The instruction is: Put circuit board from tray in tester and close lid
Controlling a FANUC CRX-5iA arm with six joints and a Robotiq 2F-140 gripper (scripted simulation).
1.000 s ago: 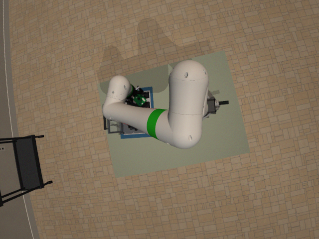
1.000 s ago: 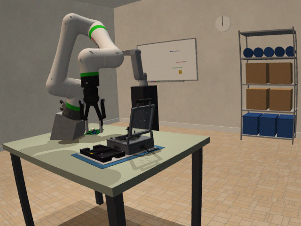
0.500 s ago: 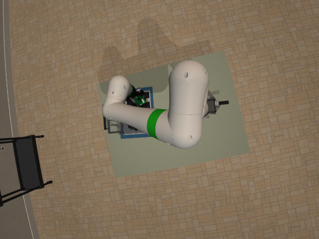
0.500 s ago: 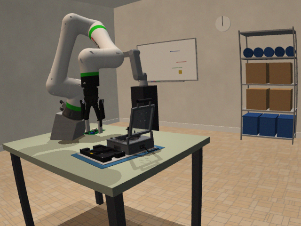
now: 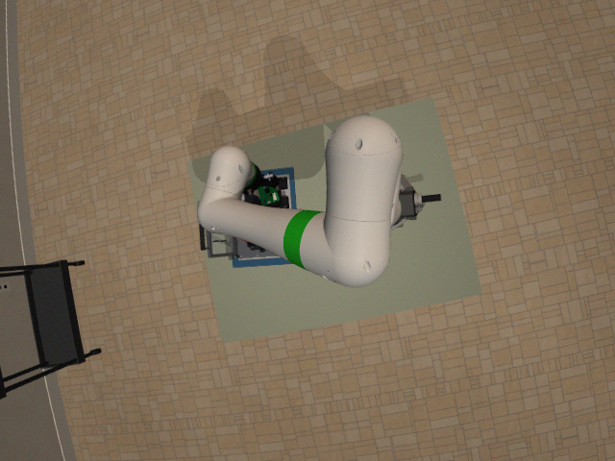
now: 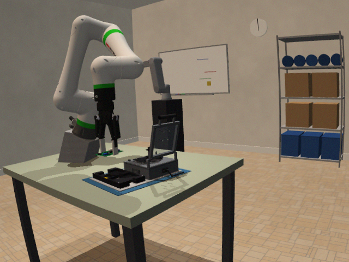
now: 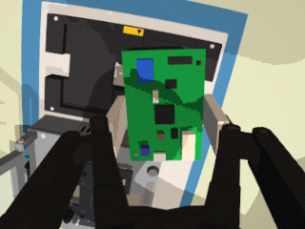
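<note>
Now: hand 20 mm above the green circuit board. Round my hand: lid 180 mm ahead, 180 mm to the left, 40 mm above.
</note>
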